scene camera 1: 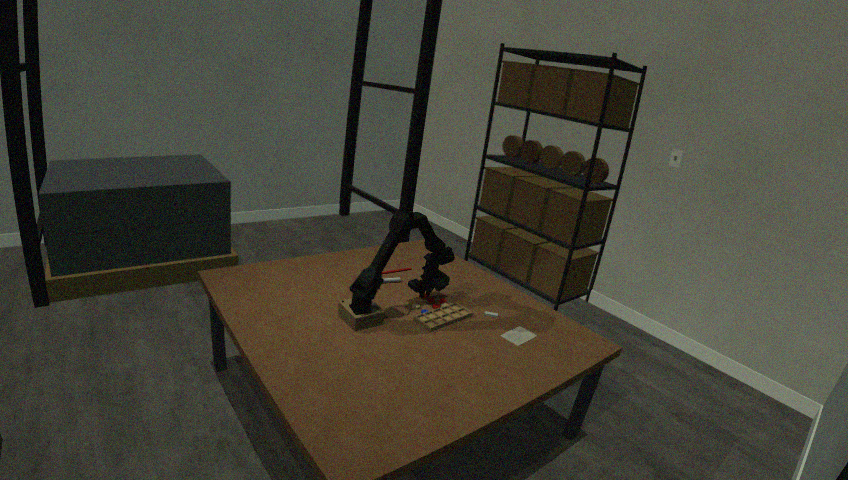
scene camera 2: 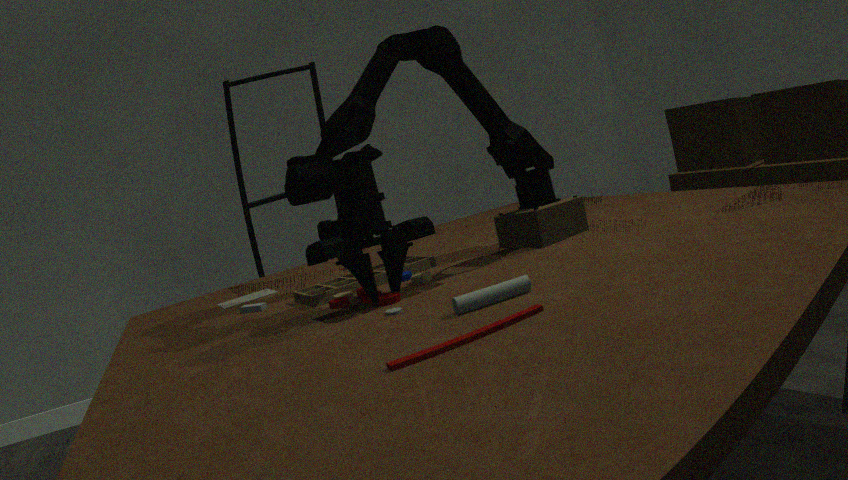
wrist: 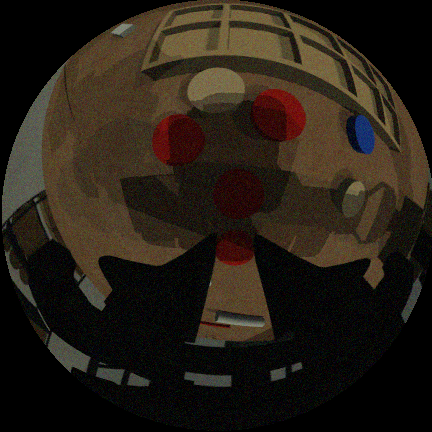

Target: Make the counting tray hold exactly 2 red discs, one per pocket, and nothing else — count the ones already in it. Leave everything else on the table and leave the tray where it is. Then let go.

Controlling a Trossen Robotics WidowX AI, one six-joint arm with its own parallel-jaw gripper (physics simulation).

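Note:
The tan counting tray [scene camera 1: 451,321] [wrist: 280,70] lies flat; no disc shows in its pockets visible in the wrist view. My gripper [scene camera 2: 385,297] [wrist: 234,238] is low at the table beside the tray, its fingertips shut on a red disc [wrist: 235,253], one at each side of it. A second red disc [wrist: 238,194] lies just in front of it, in shadow. Two more red discs, one [wrist: 178,140] left and one [wrist: 278,115] right, lie nearer the tray. A beige disc [wrist: 216,90] lies by the tray's edge, a blue disc [wrist: 361,134] [scene camera 2: 406,275] and another beige disc [wrist: 353,198] to the right.
A white cylinder [scene camera 2: 491,294] [wrist: 240,319] and a red stick [scene camera 2: 464,337] [scene camera 1: 396,271] lie behind the gripper. A small white disc [scene camera 2: 393,311] lies near the fingertips. A small white block [scene camera 1: 490,313] [wrist: 123,30] and a white sheet [scene camera 1: 518,335] lie beyond the tray.

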